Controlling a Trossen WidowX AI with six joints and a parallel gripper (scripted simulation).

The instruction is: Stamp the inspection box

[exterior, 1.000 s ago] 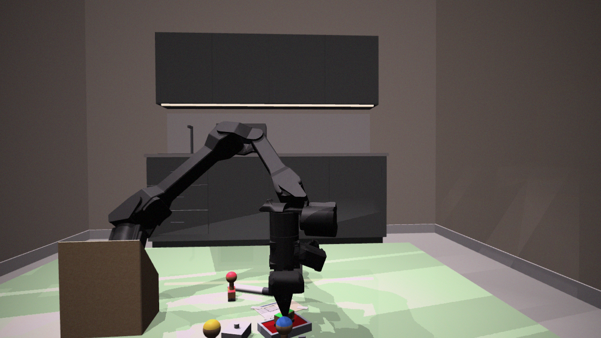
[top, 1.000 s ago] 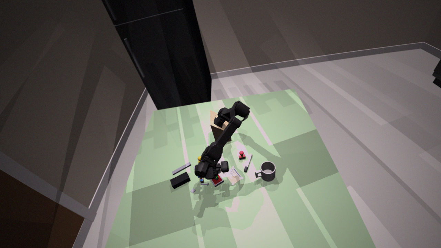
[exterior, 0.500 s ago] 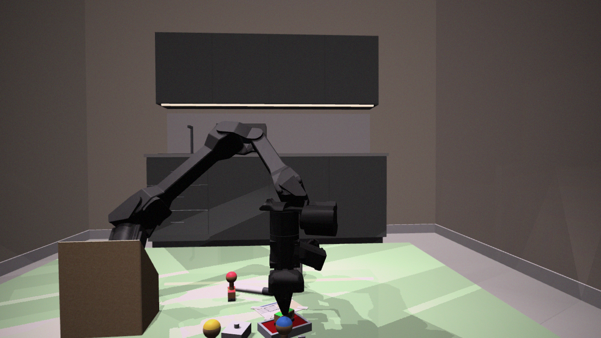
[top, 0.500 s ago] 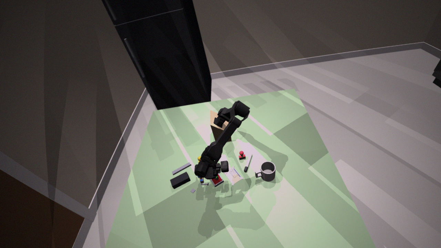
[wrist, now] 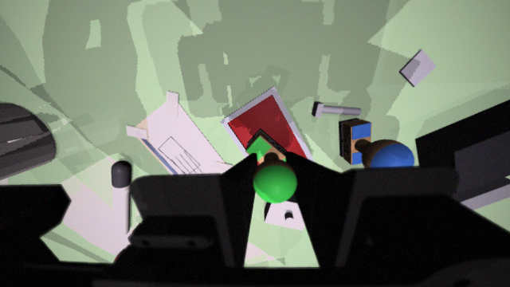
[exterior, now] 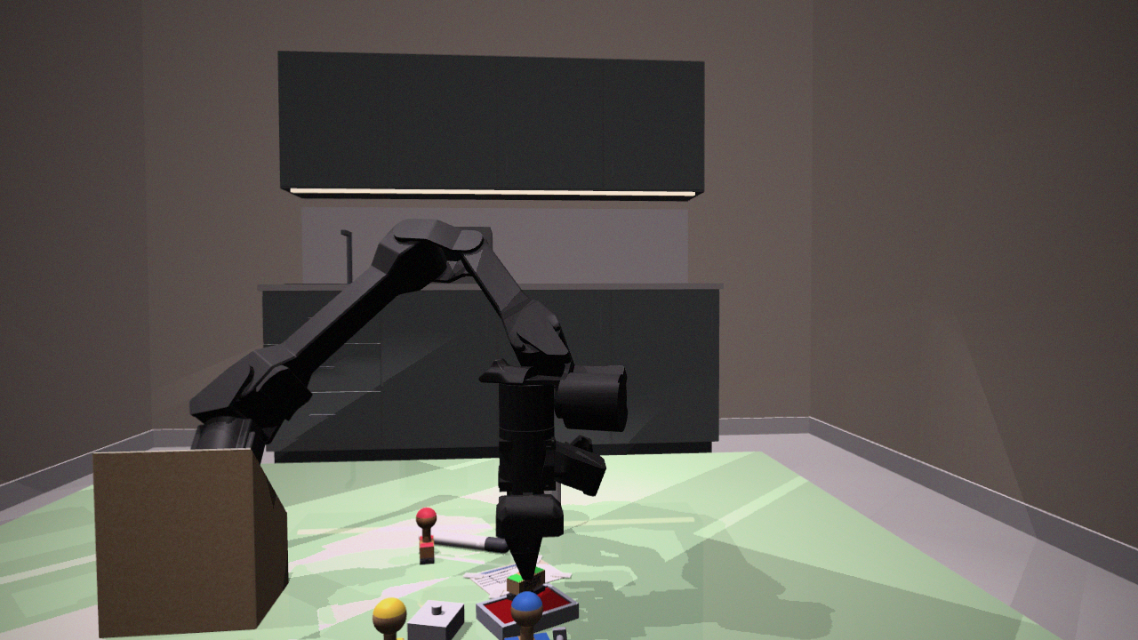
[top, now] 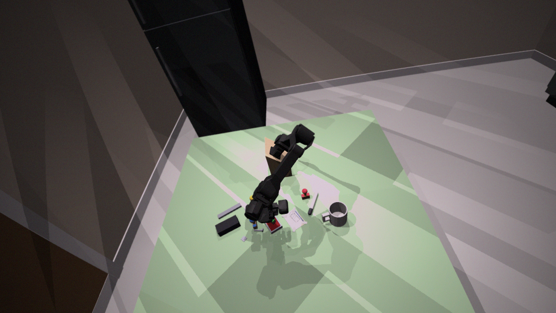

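Now: the red ink pad 40 mm below my gripper tip. From my gripper tip the other things lie so: blue-knobbed stamp 10 mm ahead, 90 mm to the right, 30 mm below; then bolt 40 mm ahead, 60 mm to the right, 40 mm below; then green-knobbed PASS stamp right at my gripper tip.
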